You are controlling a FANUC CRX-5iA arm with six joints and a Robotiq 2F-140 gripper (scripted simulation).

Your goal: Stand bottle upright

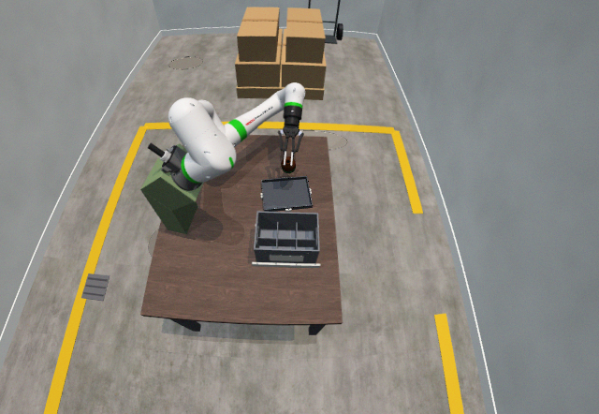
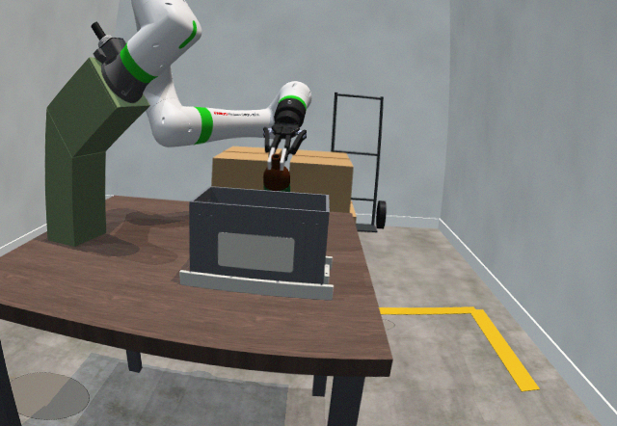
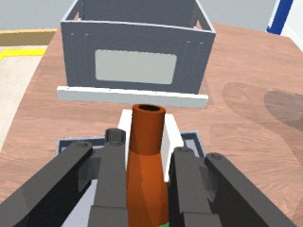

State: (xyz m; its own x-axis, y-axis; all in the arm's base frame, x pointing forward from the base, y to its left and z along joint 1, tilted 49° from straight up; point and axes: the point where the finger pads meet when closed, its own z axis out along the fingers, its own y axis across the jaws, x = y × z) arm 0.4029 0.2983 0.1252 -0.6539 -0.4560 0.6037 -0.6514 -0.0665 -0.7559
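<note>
My hand is 6 cm above the brown bottle and 1 cm to the right of it. Also, from my hand: grey tray: 20 cm below, 7 cm to the right; then dark grey crate: 37 cm to the right, 13 cm below, 3 cm ahead.
</note>
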